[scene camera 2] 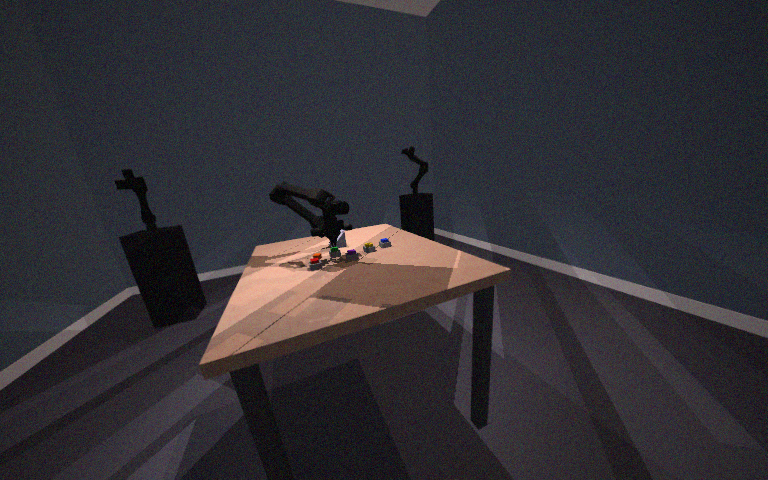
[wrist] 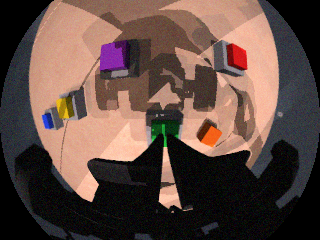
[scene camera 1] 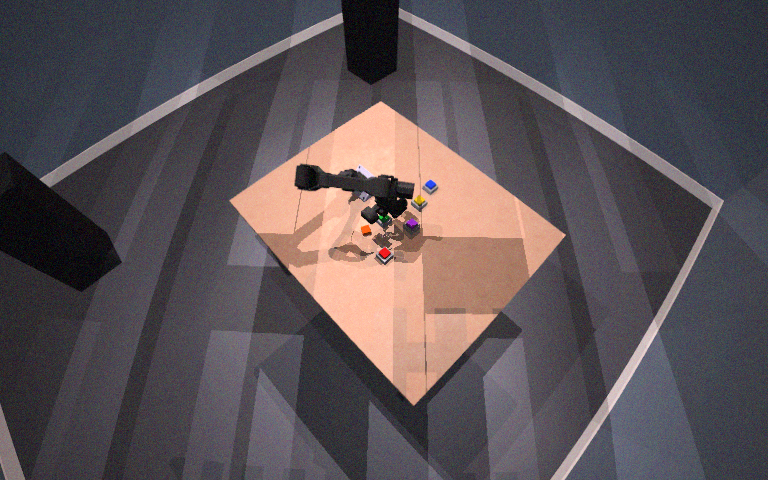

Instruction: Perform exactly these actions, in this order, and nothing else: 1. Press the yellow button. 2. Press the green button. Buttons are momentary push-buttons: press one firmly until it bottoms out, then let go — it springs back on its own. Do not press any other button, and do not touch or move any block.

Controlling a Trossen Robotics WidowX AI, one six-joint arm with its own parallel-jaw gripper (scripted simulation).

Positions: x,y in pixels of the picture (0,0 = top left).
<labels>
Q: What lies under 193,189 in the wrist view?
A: My gripper.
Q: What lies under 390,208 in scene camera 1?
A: My gripper.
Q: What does my gripper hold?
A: Nothing.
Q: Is my gripper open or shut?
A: Shut.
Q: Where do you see a purple button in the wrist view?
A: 115,55
</labels>
